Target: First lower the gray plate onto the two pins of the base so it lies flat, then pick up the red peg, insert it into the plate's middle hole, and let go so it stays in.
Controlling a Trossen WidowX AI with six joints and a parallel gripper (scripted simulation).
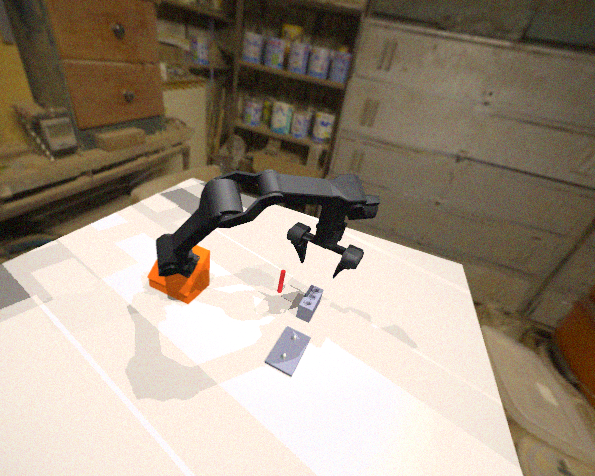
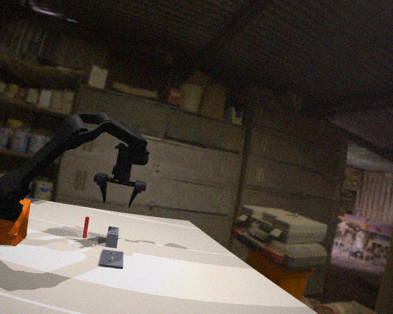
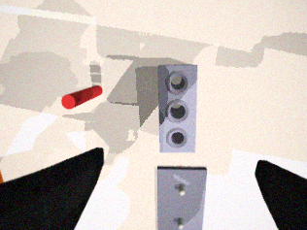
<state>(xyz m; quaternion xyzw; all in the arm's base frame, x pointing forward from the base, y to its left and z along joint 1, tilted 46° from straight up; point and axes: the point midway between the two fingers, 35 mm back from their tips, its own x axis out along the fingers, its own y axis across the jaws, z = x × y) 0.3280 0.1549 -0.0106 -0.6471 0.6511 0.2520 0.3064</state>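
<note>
My gripper tip is 110 mm above the gray plate. The rest, counted from my gripper tip: red peg: 100 mm behind, 20 mm to the left, 110 mm below; then base: 10 mm ahead, 150 mm to the right, 140 mm below.
</note>
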